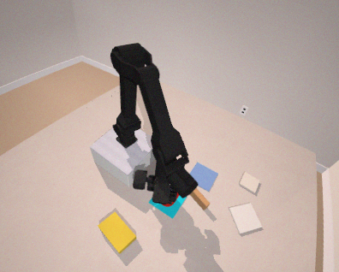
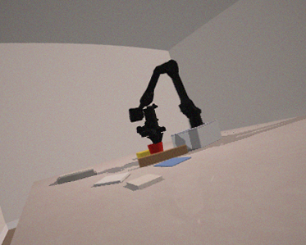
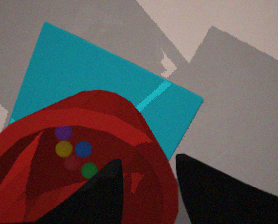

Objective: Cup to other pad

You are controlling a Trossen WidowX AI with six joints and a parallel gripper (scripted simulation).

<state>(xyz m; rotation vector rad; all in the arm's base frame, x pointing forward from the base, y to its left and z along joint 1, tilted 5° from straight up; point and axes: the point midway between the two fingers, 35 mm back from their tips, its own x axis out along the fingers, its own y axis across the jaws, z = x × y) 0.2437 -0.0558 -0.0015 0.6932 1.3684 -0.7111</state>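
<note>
Now: gripper tip 2 cm short of the red cup, 1 cm to the right of it and 1 cm above it. Round my gripper tip: brown wooden bar: 11 cm to the left, 5 cm ahead, 4 cm below; cyan pad: 5 cm below, 3 cm ahead, 2 cm to the left.
</note>
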